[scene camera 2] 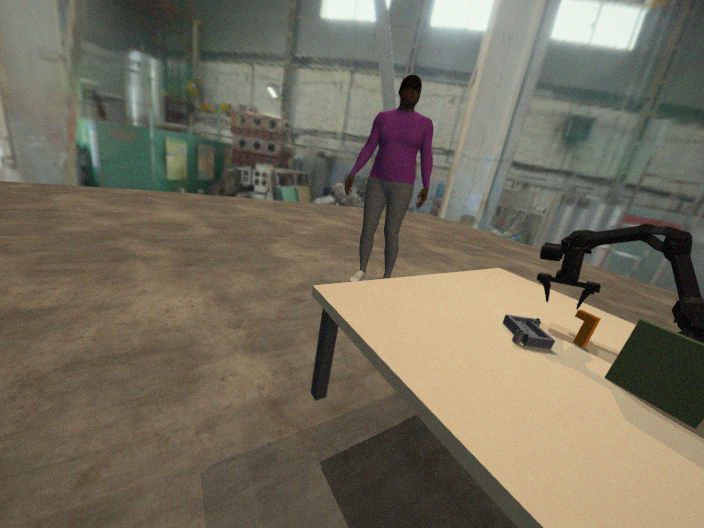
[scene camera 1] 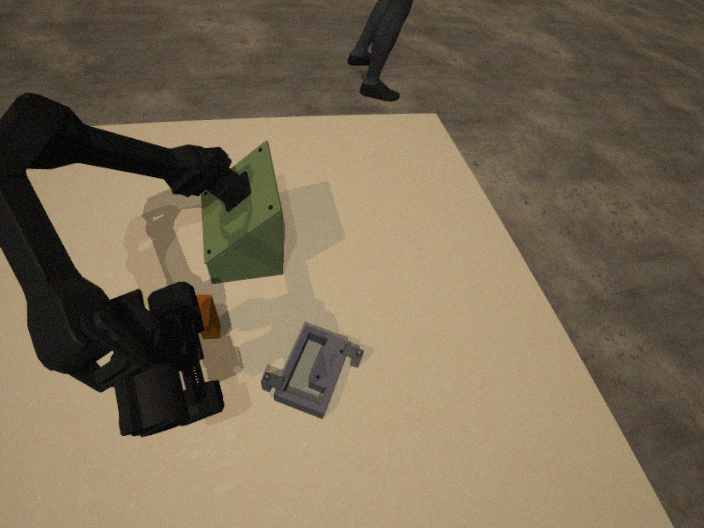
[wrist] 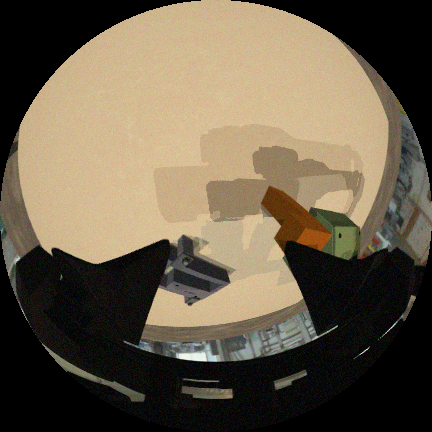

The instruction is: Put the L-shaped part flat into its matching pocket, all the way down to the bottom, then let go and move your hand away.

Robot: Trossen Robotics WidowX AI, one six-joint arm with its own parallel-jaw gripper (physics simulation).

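Where they show: gripper, fingertip midpoint: [scene camera 2: 561,305] [scene camera 1: 208,358] [wrist: 229,247]; arm's base, origin of the base link: [scene camera 2: 687,354] [scene camera 1: 237,191].
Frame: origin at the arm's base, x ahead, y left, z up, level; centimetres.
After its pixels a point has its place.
The orange L-shaped part [scene camera 1: 208,318] {x 25.0, y -8.1, z -3.1 cm} [scene camera 2: 585,330] {x 21.9, y -7.5, z -8.1 cm} [wrist: 311,237] {x 24.1, y -10.1, z -3.0 cm} stands upright on the table, its short arm at the top. In scene camera 1 my gripper's body hides some of it. The blue-grey frame with the pocket [scene camera 1: 300,403] {x 39.9, y 3.9, z -10.4 cm} [scene camera 2: 537,341] {x 29.2, y 12.7, z -11.5 cm} [wrist: 202,274] {x 31.6, y 4.3, z -10.4 cm} lies on the table, apart from the part; the pocket is open at the top. My gripper [scene camera 2: 562,304] {x 31.4, y -8.9, z -3.9 cm} [wrist: 229,247] {x 31.4, y -8.9, z -3.9 cm} is wide open and empty, pointing down above the table, off to one side of the part and higher than it. Its fingertips are hidden in scene camera 1. The left finger partly covers the frame in the wrist view.
A green wedge-shaped block [scene camera 1: 250,250] {x 11.4, y 0.6, z -4.4 cm} [scene camera 2: 659,369] {x 3.4, y 7.1, z -4.5 cm} [wrist: 346,244] {x 4.9, y -5.2, z -4.3 cm} carries the arm's base, close to the orange part. Small lugs stick out from two sides of the frame. The table [scene camera 1: 454,397] {x 45.1, y 31.9, z -14.0 cm} [scene camera 2: 454,341] {x 43.2, y 36.6, z -14.0 cm} ends at its right edge in scene camera 1. A person stands beyond the table.
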